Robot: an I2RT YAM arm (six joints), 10 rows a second.
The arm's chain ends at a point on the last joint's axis. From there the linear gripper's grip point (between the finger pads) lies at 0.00 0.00 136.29 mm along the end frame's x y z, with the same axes.
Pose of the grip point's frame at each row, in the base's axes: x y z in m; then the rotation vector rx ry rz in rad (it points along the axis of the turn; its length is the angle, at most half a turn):
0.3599 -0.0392 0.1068 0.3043 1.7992 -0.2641
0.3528 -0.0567 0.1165 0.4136 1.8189 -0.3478
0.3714 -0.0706 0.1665 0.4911 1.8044 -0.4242
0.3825 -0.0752 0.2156 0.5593 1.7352 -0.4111
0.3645 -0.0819 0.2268 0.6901 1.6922 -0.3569
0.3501 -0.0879 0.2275 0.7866 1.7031 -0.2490
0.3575 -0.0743 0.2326 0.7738 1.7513 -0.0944
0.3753 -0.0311 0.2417 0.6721 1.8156 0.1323
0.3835 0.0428 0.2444 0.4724 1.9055 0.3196
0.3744 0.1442 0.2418 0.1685 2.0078 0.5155
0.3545 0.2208 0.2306 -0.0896 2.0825 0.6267
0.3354 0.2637 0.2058 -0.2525 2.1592 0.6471
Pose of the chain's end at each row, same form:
0.2359 0.0066 0.1400 0.3043 1.7992 -0.2641
0.2363 0.0031 0.1542 0.4136 1.8189 -0.3478
0.2611 0.0002 0.2039 0.4911 1.8044 -0.4242
0.2731 -0.0002 0.2471 0.5593 1.7352 -0.4111
0.2583 -0.0030 0.2595 0.6901 1.6922 -0.3569
0.2435 -0.0129 0.2675 0.7866 1.7031 -0.2490
0.2440 -0.0143 0.2784 0.7738 1.7513 -0.0944
0.2520 0.0011 0.2901 0.6721 1.8156 0.1323
0.2569 0.0429 0.2948 0.4724 1.9055 0.3196
0.2554 0.1053 0.2958 0.1685 2.0078 0.5155
0.2498 0.1573 0.2905 -0.0896 2.0825 0.6267
0.2431 0.1913 0.2751 -0.2525 2.1592 0.6471

